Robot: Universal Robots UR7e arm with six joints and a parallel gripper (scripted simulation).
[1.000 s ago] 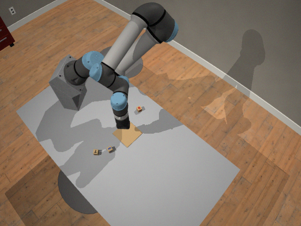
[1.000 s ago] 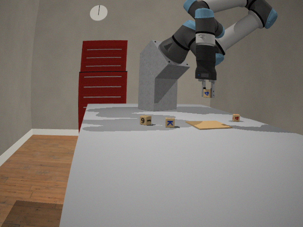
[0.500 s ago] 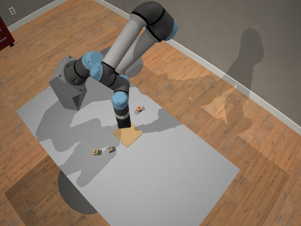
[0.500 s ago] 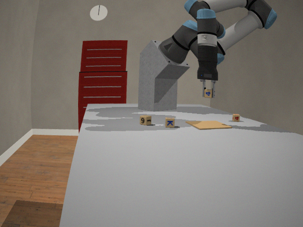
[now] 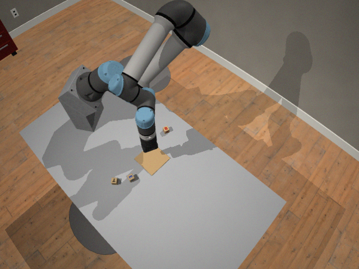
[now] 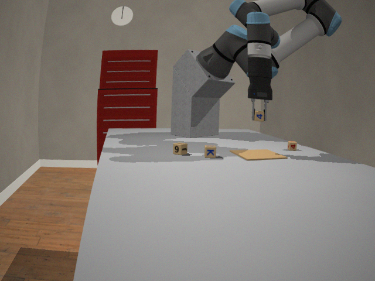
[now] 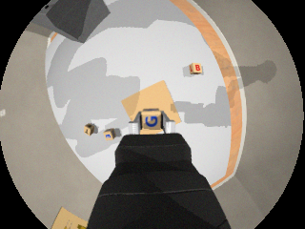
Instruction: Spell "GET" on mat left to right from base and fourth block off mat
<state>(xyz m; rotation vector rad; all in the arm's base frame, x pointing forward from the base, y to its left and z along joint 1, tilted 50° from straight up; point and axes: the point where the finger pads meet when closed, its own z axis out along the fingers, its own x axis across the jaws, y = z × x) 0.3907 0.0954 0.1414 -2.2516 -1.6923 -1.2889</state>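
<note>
The tan mat is 12 cm below my hand and 1 cm ahead of it. The rest, counted from my hand: E block: 14 cm to the right, 11 cm below, 7 cm ahead.
</note>
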